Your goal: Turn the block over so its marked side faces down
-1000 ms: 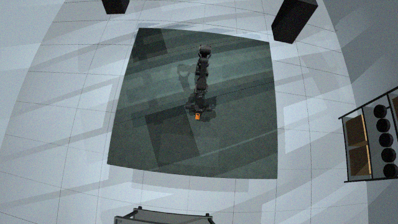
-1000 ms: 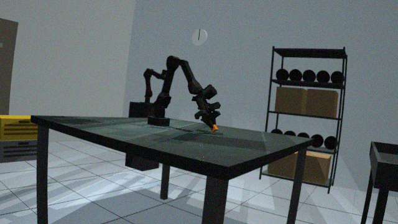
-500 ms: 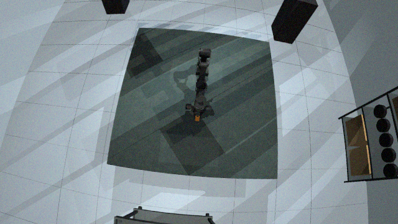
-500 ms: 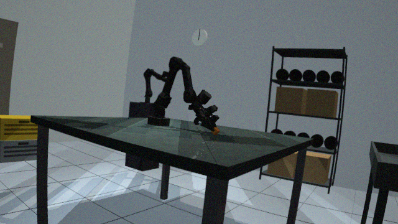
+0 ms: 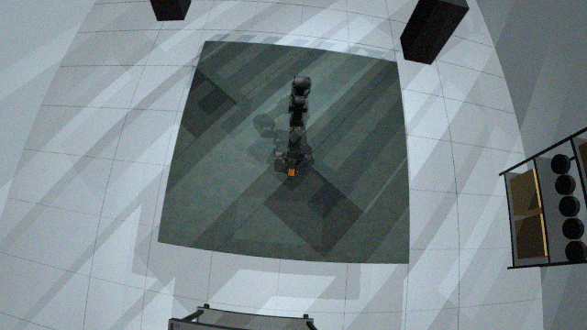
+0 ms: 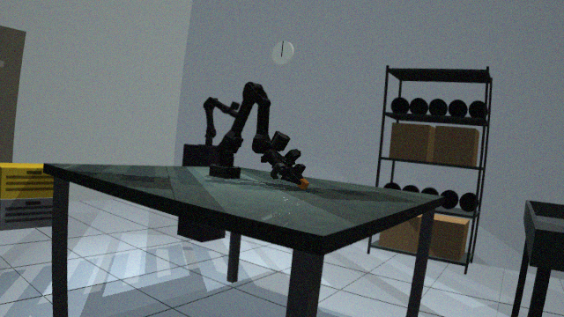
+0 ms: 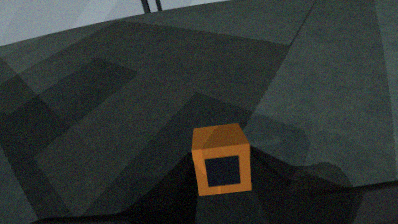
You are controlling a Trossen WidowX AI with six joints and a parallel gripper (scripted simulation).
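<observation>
The block lies 10 mm behind my gripper tip.
</observation>
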